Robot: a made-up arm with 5 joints. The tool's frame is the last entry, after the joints.
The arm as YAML. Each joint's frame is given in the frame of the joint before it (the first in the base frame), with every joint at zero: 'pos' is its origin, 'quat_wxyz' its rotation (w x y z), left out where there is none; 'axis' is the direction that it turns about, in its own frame. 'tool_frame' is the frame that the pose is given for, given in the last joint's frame.
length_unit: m
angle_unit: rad
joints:
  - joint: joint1
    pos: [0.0, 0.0, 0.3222]
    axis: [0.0, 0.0, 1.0]
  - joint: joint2
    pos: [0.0, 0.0, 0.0]
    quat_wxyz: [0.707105, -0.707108, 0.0, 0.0]
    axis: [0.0, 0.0, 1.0]
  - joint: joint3
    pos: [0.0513, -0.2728, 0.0]
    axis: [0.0, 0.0, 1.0]
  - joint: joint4
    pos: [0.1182, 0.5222, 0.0]
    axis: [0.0, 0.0, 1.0]
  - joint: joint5
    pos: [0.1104, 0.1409, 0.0]
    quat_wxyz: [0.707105, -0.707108, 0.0, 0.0]
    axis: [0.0, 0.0, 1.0]
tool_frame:
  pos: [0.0, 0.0, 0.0]
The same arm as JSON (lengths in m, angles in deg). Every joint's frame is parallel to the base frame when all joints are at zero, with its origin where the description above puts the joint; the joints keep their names.
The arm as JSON. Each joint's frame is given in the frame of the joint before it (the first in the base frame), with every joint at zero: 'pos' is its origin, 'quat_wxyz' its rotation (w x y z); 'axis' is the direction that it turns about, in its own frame. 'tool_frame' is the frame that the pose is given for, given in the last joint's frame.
{
  "length_unit": "m",
  "angle_unit": "deg",
  "joints": [
    {
      "joint": "joint1",
      "pos": [
        0.0,
        0.0,
        0.3222
      ],
      "quat_wxyz": [
        1.0,
        0.0,
        0.0,
        0.0
      ],
      "axis": [
        0.0,
        0.0,
        1.0
      ]
    },
    {
      "joint": "joint2",
      "pos": [
        0.0,
        0.0,
        0.0
      ],
      "quat_wxyz": [
        1.0,
        0.0,
        0.0,
        0.0
      ],
      "axis": [
        0.0,
        1.0,
        0.0
      ]
    },
    {
      "joint": "joint3",
      "pos": [
        0.0513,
        0.0,
        0.2728
      ],
      "quat_wxyz": [
        1.0,
        0.0,
        0.0,
        0.0
      ],
      "axis": [
        0.0,
        1.0,
        0.0
      ]
    },
    {
      "joint": "joint4",
      "pos": [
        0.1182,
        0.0,
        -0.5222
      ],
      "quat_wxyz": [
        1.0,
        0.0,
        0.0,
        0.0
      ],
      "axis": [
        0.0,
        1.0,
        0.0
      ]
    },
    {
      "joint": "joint5",
      "pos": [
        0.1104,
        0.0,
        -0.1409
      ],
      "quat_wxyz": [
        1.0,
        0.0,
        0.0,
        0.0
      ],
      "axis": [
        0.0,
        0.0,
        -1.0
      ]
    }
  ],
  "tool_frame": {
    "pos": [
      0.0,
      0.0,
      0.0
    ],
    "quat_wxyz": [
      0.000004,
      1.000002,
      0.0,
      0.0
    ]
  }
}

